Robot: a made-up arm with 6 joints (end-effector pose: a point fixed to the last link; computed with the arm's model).
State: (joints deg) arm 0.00 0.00 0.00 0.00 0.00 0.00
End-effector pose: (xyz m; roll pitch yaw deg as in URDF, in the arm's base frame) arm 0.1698 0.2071 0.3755 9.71 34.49 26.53
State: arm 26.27 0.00 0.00 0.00 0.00 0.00
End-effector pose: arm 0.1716 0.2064 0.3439 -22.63 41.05 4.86
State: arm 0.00 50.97 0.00 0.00 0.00 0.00
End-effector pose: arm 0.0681 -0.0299 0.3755 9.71 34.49 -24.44
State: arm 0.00 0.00 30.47 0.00 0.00 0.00
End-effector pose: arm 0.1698 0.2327 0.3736 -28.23 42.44 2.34
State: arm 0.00 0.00 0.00 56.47 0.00 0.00
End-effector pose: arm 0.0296 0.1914 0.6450 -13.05 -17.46 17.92
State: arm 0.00 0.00 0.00 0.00 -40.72 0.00
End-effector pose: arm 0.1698 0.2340 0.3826 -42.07 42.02 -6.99
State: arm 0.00 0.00 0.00 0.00 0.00 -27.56
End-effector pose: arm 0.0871 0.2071 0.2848 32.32 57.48 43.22
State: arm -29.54 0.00 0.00 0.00 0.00 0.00
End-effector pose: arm 0.1685 0.1912 0.4071 37.60 18.48 40.97
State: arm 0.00 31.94 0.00 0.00 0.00 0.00
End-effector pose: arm 0.1307 0.0469 0.3755 9.71 34.49 -5.41
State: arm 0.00 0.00 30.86 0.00 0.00 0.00
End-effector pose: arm 0.1698 0.2330 0.3735 -28.75 42.45 1.98
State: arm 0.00 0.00 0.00 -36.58 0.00 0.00
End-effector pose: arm 0.1039 0.2246 0.1855 48.52 61.48 59.62
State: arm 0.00 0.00 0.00 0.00 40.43 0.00
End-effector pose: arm 0.1698 0.1914 0.3527 45.96 11.09 41.29
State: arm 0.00 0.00 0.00 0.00 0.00 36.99
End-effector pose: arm 0.1984 0.2071 0.5363 -5.88 0.50 21.60
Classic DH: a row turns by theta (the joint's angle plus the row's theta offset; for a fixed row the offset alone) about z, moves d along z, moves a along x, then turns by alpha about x. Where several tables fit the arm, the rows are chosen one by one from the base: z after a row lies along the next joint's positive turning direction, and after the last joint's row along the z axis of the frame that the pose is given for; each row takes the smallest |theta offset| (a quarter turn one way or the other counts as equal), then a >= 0, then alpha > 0; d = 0 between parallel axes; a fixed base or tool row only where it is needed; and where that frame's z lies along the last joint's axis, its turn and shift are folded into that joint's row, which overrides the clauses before.
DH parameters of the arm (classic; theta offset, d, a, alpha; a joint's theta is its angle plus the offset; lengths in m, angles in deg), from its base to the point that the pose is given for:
base (fixed): -88.32 0.3515 -0.134 93.19
joint 1: 0 0.1241 -0.065 86.81
joint 2: 1.68 0.0171 -0.0212 -90
joint 3: 85.51 0.0221 0.0529 87.79
joint 4: 0 -0.0148 -0.0388 92.21
joint 5: -4.49 0.0949 0.1559 -90
joint 6: 54.72 0.026 -0.2557 95.65
tool (fixed): -158.29 0.0302 0 0

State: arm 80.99 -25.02 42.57 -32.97 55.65 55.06
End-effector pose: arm 0.2268 0.2121 0.3390 -76.89 18.14 -2.85
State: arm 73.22 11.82 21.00 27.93 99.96 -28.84
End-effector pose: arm 0.1142 0.2301 0.2401 17.44 48.74 54.39
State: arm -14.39 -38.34 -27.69 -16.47 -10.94 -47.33
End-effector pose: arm -0.0922 0.3231 0.2627 82.34 40.02 136.19
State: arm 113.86 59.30 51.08 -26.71 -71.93 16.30
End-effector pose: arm 0.0178 0.0504 0.5835 -38.94 -64.68 178.27
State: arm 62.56 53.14 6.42 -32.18 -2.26 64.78
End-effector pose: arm 0.1232 0.1163 0.5908 -65.56 -24.49 -23.29
